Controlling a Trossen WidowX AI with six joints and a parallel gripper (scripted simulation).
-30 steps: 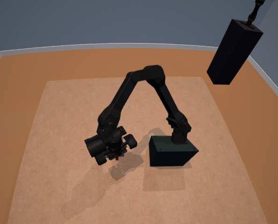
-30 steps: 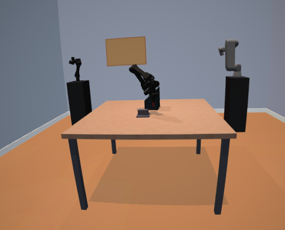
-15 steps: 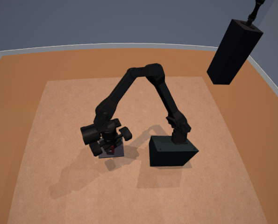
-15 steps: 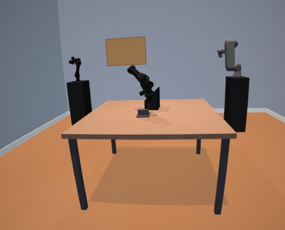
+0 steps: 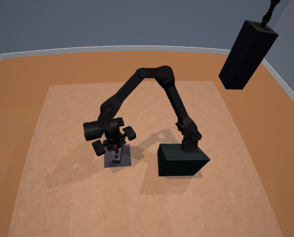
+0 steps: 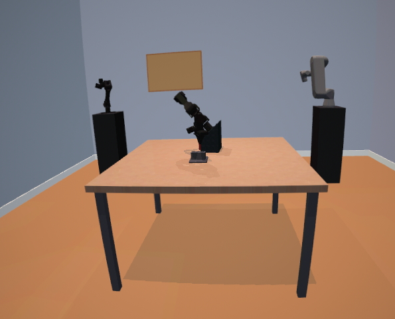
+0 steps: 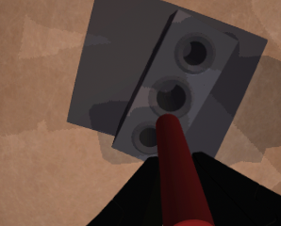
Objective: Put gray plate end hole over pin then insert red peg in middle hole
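My gripper tip is now 10 mm to the left of the gray plate and 70 mm above it. Also, from my gripper tip: dark square base 100 mm below; red peg right at my gripper tip.
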